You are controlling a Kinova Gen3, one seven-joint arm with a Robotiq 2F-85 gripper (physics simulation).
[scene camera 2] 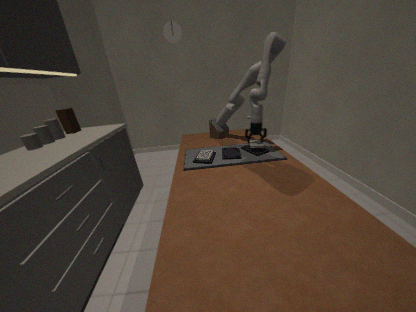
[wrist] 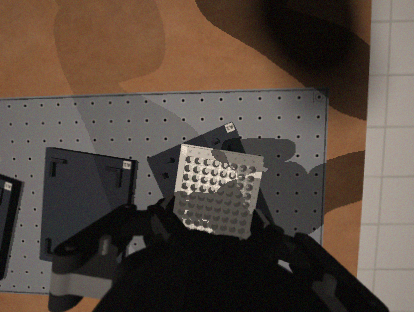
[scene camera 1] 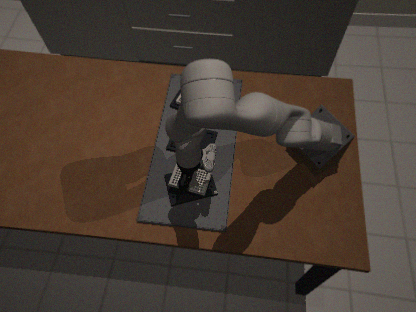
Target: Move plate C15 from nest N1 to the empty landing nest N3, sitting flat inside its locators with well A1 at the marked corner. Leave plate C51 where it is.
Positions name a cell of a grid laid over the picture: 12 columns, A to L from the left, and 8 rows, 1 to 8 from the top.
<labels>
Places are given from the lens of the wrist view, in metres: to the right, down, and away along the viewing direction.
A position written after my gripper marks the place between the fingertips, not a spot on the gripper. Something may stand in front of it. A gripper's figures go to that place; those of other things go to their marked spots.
my gripper (wrist: G6): 0.01, 0.06, 0.16
dark landing nest (wrist: C5): -0.17, 0.05, 0.21
</labels>
